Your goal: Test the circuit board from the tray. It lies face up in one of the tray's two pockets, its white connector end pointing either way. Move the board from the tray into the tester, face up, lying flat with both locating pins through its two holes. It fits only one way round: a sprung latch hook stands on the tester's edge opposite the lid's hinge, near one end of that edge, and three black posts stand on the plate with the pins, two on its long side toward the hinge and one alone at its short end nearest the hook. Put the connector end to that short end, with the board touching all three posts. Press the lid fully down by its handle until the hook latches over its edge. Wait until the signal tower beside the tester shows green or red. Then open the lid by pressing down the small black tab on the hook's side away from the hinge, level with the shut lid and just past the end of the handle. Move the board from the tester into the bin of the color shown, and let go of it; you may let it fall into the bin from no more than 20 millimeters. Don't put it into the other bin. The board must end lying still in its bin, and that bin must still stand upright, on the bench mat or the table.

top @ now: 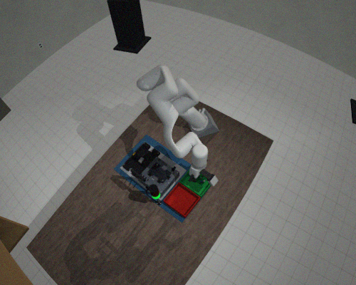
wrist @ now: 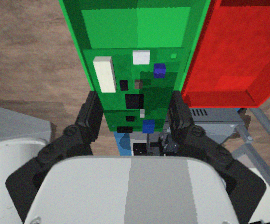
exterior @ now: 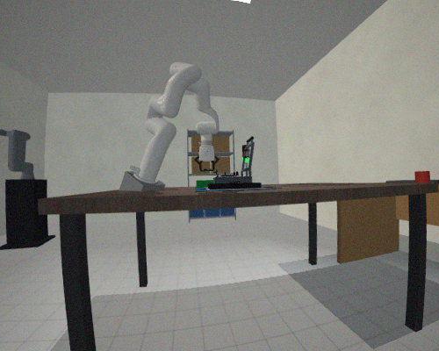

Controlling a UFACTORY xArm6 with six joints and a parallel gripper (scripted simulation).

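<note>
Now: hand 110 mm above the green bin. Also, from my hand: red bin (140 mm ahead, 110 mm below, 40 mm to the right); black latch block (150 mm to the right, 30 mm below); green circuit board (10 mm below).
</note>
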